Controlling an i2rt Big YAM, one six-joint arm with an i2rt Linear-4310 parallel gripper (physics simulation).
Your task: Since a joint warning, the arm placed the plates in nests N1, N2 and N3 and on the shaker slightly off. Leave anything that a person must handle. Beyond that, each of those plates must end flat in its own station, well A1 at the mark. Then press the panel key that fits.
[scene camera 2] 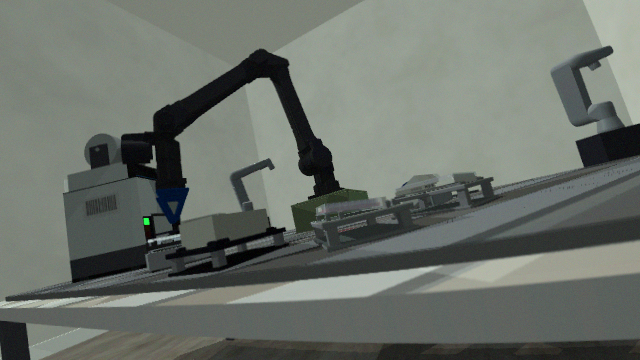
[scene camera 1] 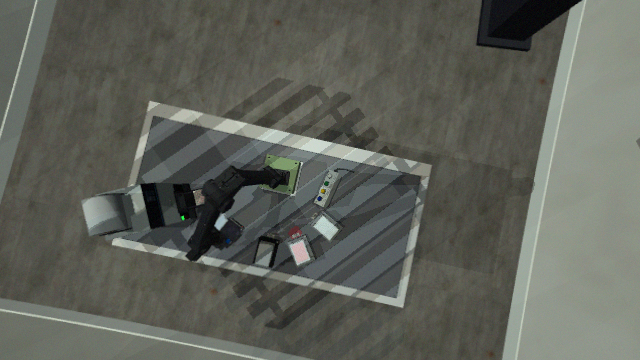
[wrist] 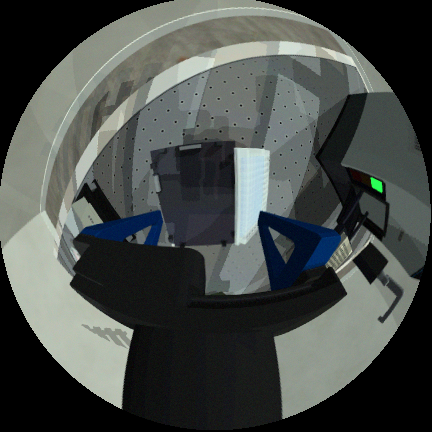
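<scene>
My gripper is open and empty, its blue fingers apart above a dark square station, apparently the shaker. A pale-blue plate is at the station's right edge in the wrist view; it looks narrow and tilted there, not centred, and its contact below is hidden. A grey-beige plate sits in a black nest, a pink plate in a grey nest, and a white plate in another nest. Nest labels and A1 marks are unreadable. The key panel has white, green, yellow and blue keys.
A tall instrument with a green light stands close beside the station. A green block is at the arm's base. A red card lies by the pink plate's nest.
</scene>
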